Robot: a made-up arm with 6 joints.
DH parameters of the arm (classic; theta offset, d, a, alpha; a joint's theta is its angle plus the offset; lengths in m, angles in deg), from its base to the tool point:
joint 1: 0 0.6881 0.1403 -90
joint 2: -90 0 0.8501 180
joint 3: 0 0 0.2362 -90
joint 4: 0 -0.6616 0 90
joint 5: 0 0 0 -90
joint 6: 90 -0.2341 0 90
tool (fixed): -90 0 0 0
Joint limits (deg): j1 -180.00..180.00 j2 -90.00..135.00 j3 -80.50..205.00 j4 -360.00..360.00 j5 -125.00..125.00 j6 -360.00..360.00
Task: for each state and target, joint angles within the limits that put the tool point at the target. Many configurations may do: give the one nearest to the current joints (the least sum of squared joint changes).
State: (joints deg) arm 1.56 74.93 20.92 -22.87 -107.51 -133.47
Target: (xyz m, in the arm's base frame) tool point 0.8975 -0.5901 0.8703
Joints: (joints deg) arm -35.71 43.24 -11.14 -12.26 -115.86 -133.47
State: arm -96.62 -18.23 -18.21 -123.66 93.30 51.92
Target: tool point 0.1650 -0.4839 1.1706
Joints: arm -56.58 -13.88 -49.00 -146.59 91.89 51.92
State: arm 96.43 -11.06 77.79 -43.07 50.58 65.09
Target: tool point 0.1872 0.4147 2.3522
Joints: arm 87.97 12.24 69.76 -53.76 65.95 65.09
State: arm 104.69 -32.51 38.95 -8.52 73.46 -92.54
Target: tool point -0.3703 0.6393 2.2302
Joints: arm 121.20 4.07 25.40 -3.84 66.87 -92.54
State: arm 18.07 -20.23 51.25 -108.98 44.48 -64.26
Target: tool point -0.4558 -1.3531 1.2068
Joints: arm 63.26 -72.05 75.61 -105.14 63.29 -64.26
